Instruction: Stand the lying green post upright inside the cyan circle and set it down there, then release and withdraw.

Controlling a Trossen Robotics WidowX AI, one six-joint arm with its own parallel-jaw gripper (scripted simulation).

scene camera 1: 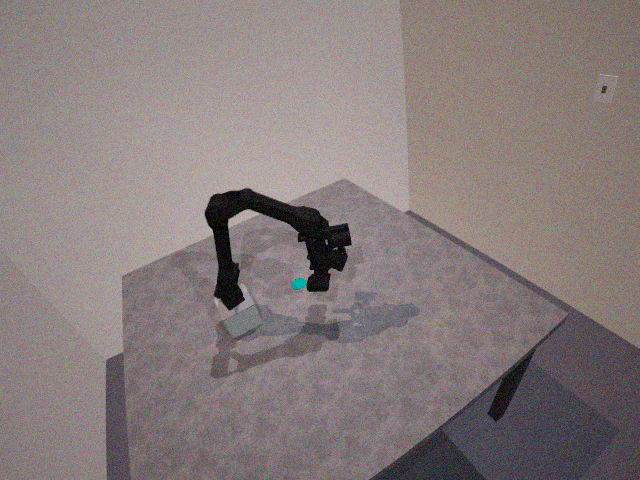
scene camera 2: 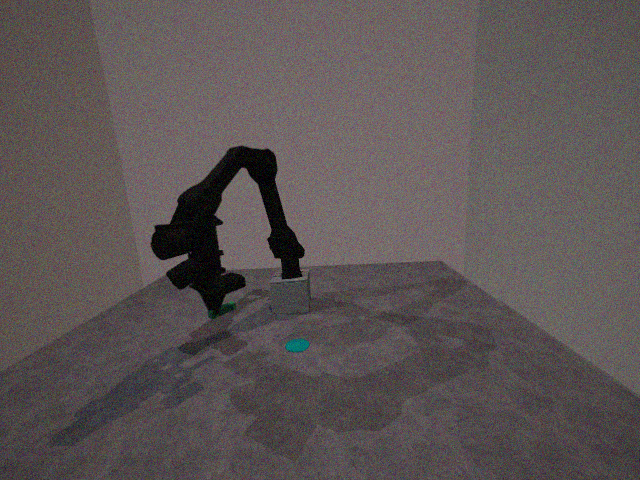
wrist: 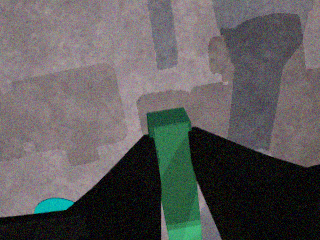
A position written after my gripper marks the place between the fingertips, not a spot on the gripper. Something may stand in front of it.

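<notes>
A green post is what I hold, and it is my gripper (scene camera 2: 214,313) that grips it. I can see that gripper in scene camera 1 as well (scene camera 1: 325,286), and the wrist view shows the gripper too (wrist: 170,141).
</notes>
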